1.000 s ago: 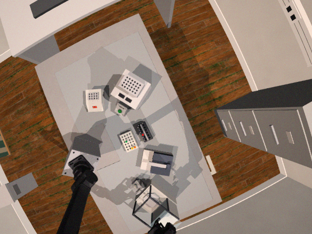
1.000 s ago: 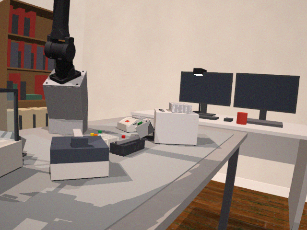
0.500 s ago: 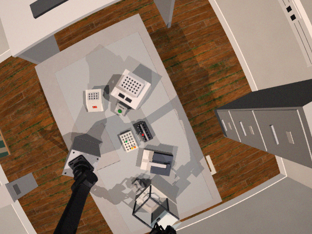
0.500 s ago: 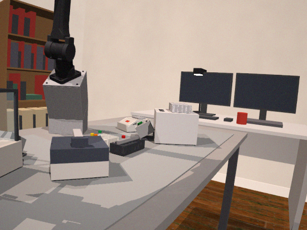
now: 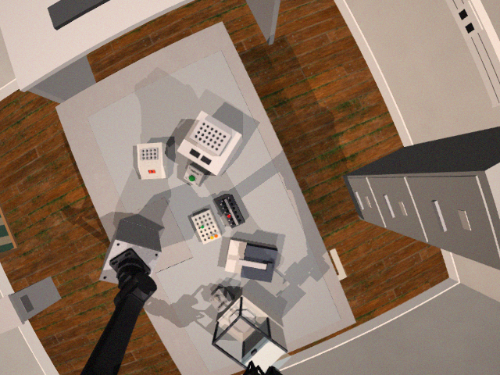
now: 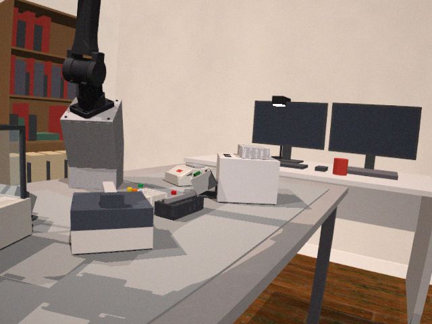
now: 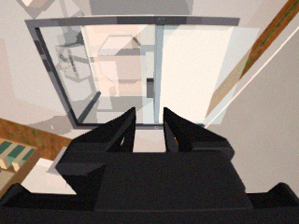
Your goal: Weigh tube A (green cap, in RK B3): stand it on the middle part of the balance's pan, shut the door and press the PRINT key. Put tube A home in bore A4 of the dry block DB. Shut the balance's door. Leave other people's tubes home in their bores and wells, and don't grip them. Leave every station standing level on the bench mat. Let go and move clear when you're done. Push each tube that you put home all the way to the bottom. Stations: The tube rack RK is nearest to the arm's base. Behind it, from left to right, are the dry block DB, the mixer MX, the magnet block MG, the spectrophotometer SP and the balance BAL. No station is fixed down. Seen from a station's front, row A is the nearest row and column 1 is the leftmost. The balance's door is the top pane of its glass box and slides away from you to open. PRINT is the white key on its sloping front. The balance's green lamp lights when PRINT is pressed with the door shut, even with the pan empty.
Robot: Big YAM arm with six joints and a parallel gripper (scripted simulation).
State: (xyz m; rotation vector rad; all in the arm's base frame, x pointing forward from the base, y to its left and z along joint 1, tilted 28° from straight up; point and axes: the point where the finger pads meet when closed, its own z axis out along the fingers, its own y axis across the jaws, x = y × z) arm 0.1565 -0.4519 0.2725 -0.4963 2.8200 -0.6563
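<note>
Right now my hand is 48 cm to the right of the tube rack, 26 cm above it and 7 cm short of it. The rest, counted from my hand: tinted glass pane: 7 cm below, 3 cm to the right, 1 cm ahead; then white print key: 21 cm below, 20 cm to the left, 6 cm behind; then pale pan: 20 cm below, 6 cm to the left, 2 cm behind.
</note>
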